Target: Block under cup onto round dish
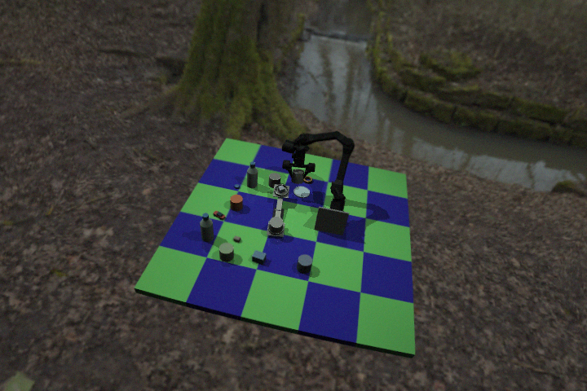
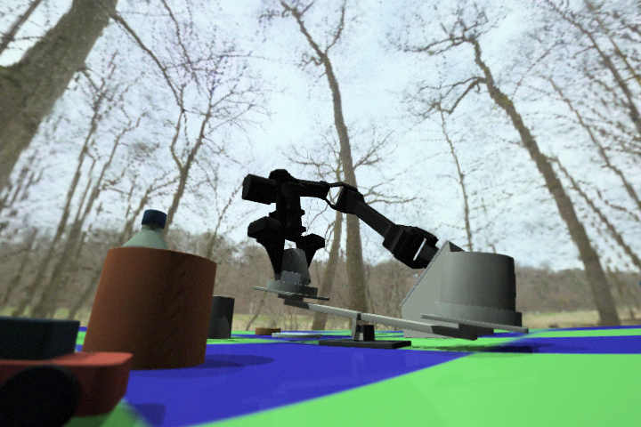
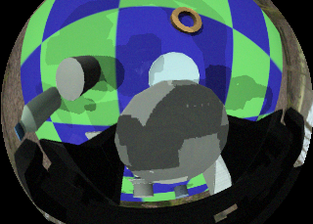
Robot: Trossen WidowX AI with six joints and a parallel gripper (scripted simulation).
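My gripper tip is 9 cm short of the grey block, 8 cm to the right of it and 3 cm above it. From my gripper tip the other things lie so: orange cylinder: 32 cm ahead, 17 cm to the left, 8 cm below; then pale round dish: 4 cm behind, 1 cm to the right, 11 cm below; then red toy car: 41 cm ahead, 27 cm to the left, 10 cm below.
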